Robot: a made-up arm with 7 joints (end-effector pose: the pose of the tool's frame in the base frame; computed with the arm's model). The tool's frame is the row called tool. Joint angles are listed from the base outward.
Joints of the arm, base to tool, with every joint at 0 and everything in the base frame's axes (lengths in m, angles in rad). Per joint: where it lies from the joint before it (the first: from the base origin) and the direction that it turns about. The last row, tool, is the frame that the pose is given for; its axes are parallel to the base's.
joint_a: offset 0 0 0.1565 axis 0 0 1
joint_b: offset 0.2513 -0.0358 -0.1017 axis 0 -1 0
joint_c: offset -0.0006 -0.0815 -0.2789 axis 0 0 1
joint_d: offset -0.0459 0.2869 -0.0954 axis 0 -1 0
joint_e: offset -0.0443 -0.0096 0.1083 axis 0 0 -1
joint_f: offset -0.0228 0.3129 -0.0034 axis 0 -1 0
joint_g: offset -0.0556 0.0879 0.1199 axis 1 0 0
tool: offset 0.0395 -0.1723 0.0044
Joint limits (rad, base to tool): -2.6..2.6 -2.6..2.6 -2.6..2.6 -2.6..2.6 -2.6..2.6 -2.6..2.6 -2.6..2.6
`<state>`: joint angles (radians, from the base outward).
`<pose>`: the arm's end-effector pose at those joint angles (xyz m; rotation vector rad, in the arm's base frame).
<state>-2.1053 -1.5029 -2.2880 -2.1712 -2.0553 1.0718 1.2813</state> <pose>-0.3733 0.0723 0.0943 1.2187 2.2305 1.4021</pose>
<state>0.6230 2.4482 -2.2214 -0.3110 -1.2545 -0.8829 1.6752</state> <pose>-0.0827 -0.0053 0.5209 -2.3265 0.1126 -1.7484</pose>
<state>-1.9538 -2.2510 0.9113 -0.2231 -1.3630 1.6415 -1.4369</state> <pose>-0.5649 -0.1108 0.4517 1.4170 -0.2354 -1.9189</pose>
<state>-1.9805 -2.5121 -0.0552 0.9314 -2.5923 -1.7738 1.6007</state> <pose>-0.2697 -0.1073 0.5800 1.7135 1.4427 0.5647</pose>
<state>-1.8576 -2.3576 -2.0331 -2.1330 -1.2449 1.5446 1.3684</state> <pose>-0.4855 0.1539 -0.0646 1.0633 0.3936 2.6414</pose>
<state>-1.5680 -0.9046 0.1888 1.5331 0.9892 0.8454 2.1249</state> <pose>0.4084 -0.1092 0.2098 -0.1348 -2.3242 -0.0856</pose>
